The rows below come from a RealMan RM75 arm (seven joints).
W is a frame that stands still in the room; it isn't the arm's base.
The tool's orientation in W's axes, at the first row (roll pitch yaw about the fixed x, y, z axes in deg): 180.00 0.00 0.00
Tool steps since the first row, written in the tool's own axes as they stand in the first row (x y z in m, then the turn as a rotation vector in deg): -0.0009 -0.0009 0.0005 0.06 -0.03 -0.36; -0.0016 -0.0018 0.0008 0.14 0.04 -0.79; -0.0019 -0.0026 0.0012 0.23 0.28 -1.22; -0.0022 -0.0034 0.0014 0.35 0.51 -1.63; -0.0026 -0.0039 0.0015 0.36 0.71 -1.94; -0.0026 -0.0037 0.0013 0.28 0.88 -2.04; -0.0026 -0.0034 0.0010 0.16 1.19 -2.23; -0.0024 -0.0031 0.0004 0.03 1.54 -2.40; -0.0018 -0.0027 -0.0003 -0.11 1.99 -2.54; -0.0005 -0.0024 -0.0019 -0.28 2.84 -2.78; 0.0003 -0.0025 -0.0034 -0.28 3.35 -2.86; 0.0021 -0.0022 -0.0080 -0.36 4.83 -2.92; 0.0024 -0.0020 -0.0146 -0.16 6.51 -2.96
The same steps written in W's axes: -0.0009 0.0009 -0.0005 0.06 0.03 0.36; -0.0016 0.0018 -0.0008 0.14 -0.04 0.79; -0.0019 0.0026 -0.0012 0.23 -0.28 1.22; -0.0022 0.0034 -0.0014 0.35 -0.51 1.63; -0.0026 0.0039 -0.0015 0.36 -0.71 1.94; -0.0026 0.0037 -0.0013 0.28 -0.88 2.04; -0.0026 0.0034 -0.0010 0.16 -1.19 2.23; -0.0024 0.0031 -0.0004 0.03 -1.54 2.40; -0.0018 0.0027 0.0003 -0.11 -1.99 2.54; -0.0005 0.0024 0.0019 -0.28 -2.84 2.78; 0.0003 0.0025 0.0034 -0.28 -3.35 2.86; 0.0021 0.0022 0.0080 -0.36 -4.83 2.92; 0.0024 0.0020 0.0146 -0.16 -6.51 2.96
